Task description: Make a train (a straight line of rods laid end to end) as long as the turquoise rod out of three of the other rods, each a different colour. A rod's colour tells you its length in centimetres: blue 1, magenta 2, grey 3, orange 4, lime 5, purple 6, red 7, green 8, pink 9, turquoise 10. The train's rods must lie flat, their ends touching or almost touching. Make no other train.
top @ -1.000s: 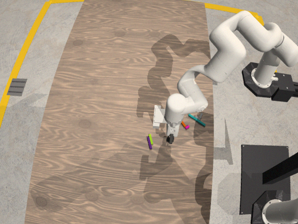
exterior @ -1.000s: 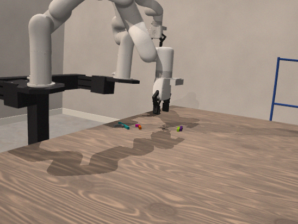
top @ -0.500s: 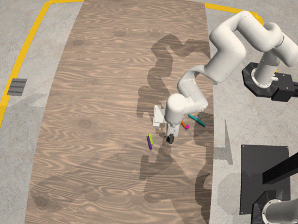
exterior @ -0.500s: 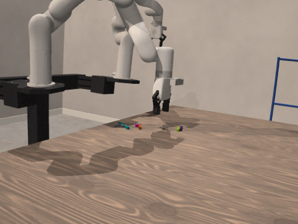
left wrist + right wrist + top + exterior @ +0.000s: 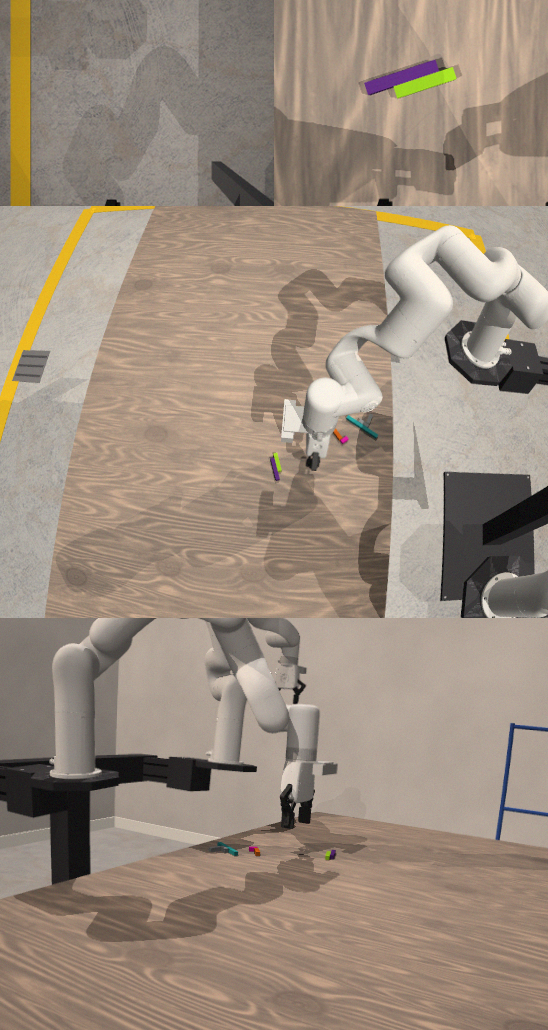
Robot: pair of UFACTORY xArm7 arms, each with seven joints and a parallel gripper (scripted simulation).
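Right now the magenta rod is 90 mm behind my right hand, 50 mm to the right of it and 70 mm below it. The rest, counted from my right hand: lime rod 90 mm ahead, 20 mm to the left, 70 mm below; then orange rod 70 mm behind, 70 mm to the right, 70 mm below; then purple rod 90 mm ahead, 40 mm to the left, 70 mm below.
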